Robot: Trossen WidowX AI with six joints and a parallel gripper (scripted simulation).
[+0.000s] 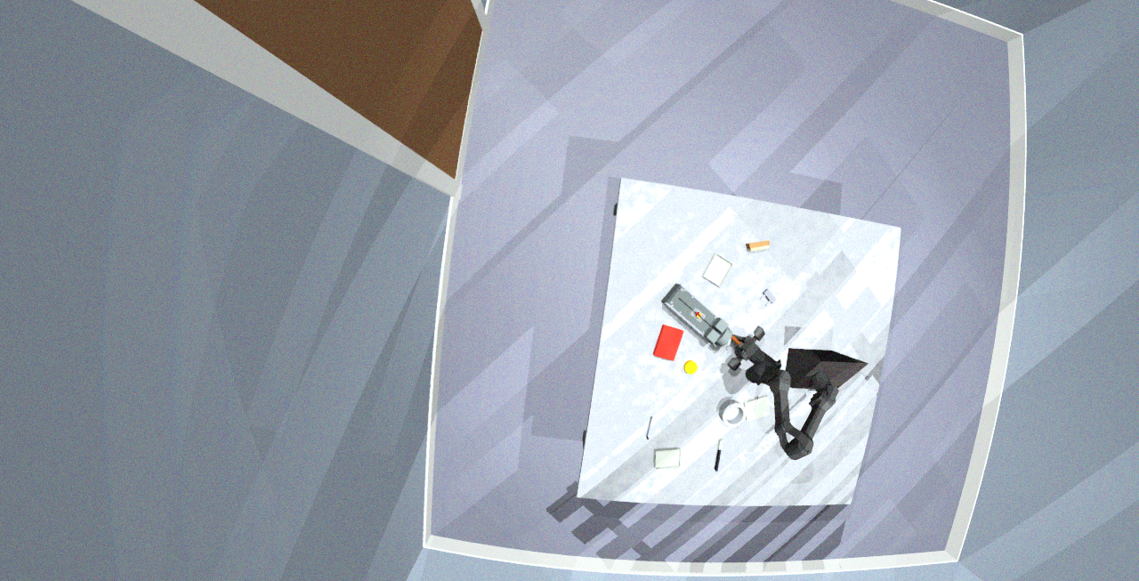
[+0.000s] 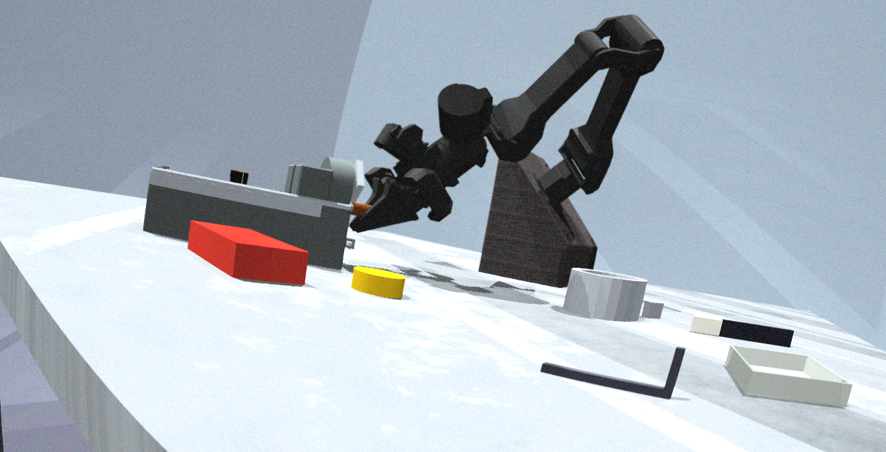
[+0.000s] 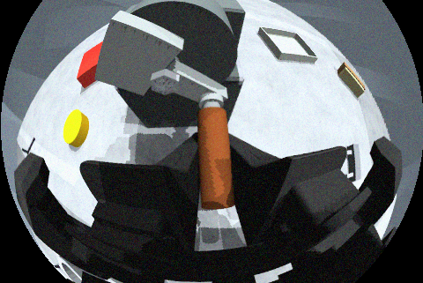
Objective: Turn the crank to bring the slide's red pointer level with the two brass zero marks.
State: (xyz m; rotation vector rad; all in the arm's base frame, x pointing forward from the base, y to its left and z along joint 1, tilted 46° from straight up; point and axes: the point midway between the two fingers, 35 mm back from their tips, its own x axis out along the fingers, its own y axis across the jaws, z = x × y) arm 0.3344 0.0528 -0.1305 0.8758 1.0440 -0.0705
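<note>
Now: gripper tip 20 mm past the brown handle, 10 mm to the right of it and 30 mm below it. The rest, counted from my gripper tip: yellow disc (110 mm ahead, 160 mm to the left, 40 mm below); then red pointer (170 mm ahead, 60 mm to the right, 40 mm above); then black L-shaped bar (200 mm ahead, 450 mm to the left, 30 mm below).
</note>
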